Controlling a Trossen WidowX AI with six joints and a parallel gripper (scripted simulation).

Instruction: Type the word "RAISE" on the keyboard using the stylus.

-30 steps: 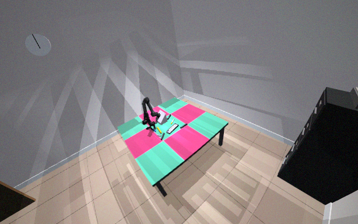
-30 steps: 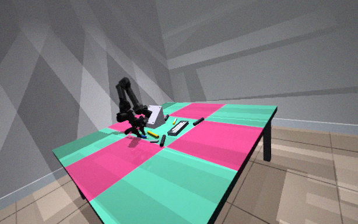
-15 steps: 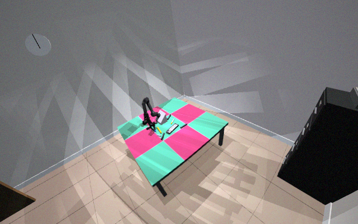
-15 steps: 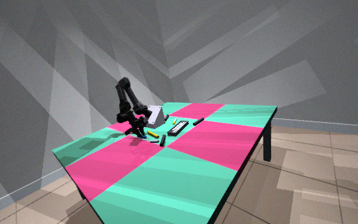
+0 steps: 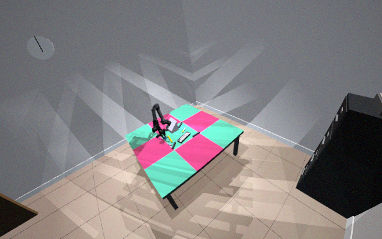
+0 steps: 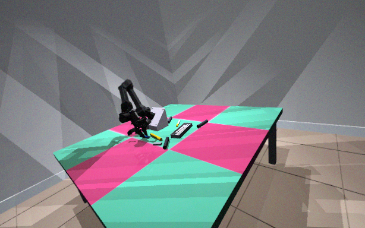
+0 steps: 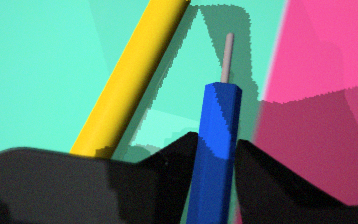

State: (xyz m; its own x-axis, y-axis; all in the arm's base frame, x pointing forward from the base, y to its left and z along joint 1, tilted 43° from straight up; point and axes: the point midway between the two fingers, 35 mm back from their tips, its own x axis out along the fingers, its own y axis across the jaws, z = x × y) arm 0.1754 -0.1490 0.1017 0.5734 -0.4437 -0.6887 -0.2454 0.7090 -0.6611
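The yellow marker is 5 cm to the left of my gripper tip, 4 cm ahead of it and 1 cm below it. Also, from my gripper tip: blue stylus (1 cm ahead); white stylus (30 cm to the left, 2 cm below); grey piece (13 cm ahead, 2 cm below, 1 cm to the left).
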